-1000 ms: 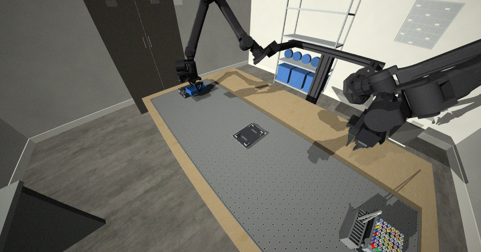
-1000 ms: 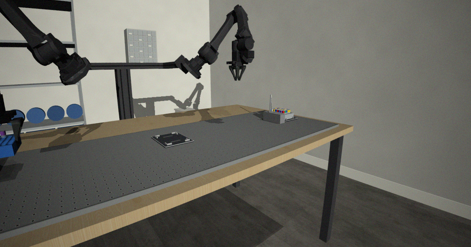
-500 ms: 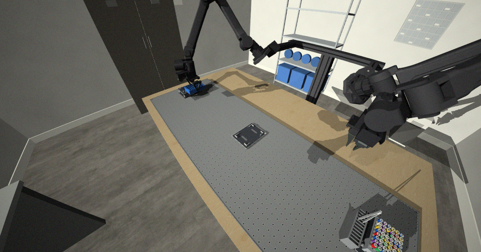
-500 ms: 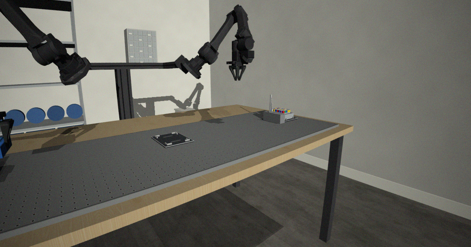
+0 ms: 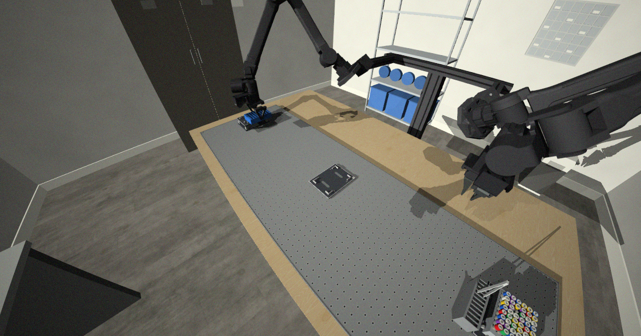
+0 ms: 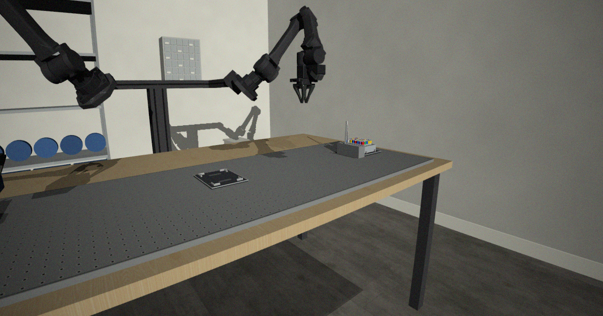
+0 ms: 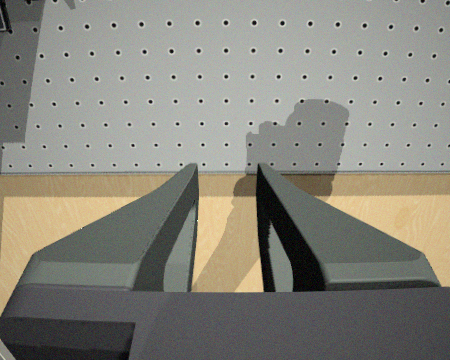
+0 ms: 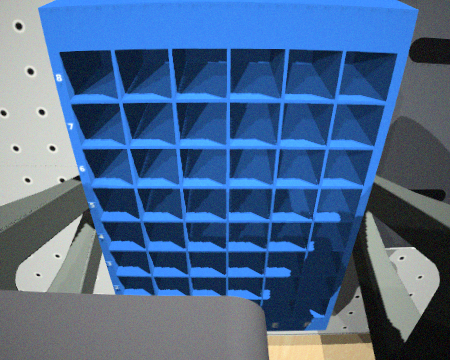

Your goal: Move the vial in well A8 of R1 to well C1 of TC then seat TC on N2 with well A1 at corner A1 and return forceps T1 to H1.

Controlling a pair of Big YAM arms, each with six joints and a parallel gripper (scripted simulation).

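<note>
Right now the raised nest N2 is 100 mm to the right of my right hand and 60 mm below it. From my right hand the other things lie so: grey slotted holder H1 (1150 mm to the left, 80 mm below, 40 mm ahead); then blue tube carrier TC (right at my right hand); then purple-capped vial (50 mm behind, 10 mm to the left, 10 mm above).
</note>
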